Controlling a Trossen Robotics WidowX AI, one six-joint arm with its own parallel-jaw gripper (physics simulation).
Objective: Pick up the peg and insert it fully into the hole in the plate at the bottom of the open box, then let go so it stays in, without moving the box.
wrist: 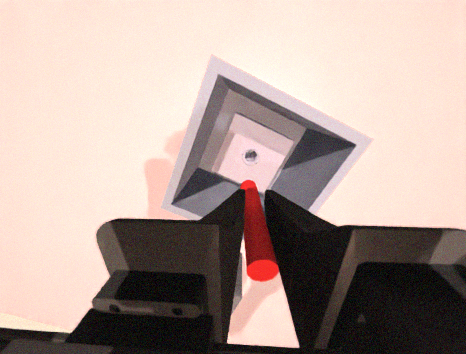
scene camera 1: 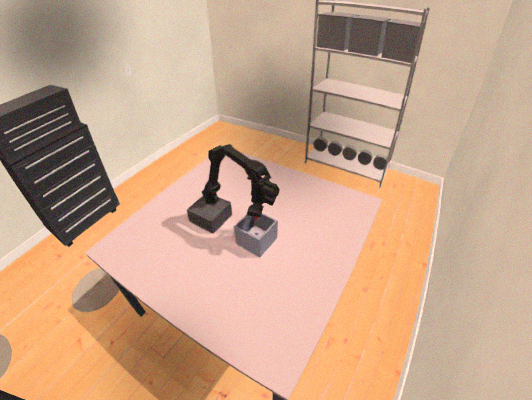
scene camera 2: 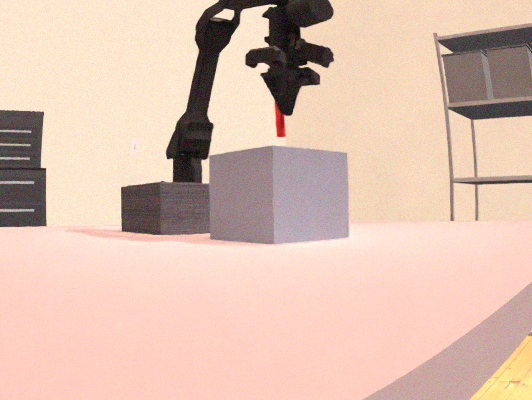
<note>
In view: my gripper (scene camera 2: 286,115), a grey-blue box (scene camera 2: 273,195), a red peg (wrist: 261,264) and a pale plate (wrist: 270,147).
The grey-blue box also shows in the wrist view (wrist: 324,150) and in scene camera 1 (scene camera 1: 258,246). My gripper shows as well in the wrist view (wrist: 254,196). Scene camera 2 does not show the pale plate, which is hidden by the grey-blue box.
</note>
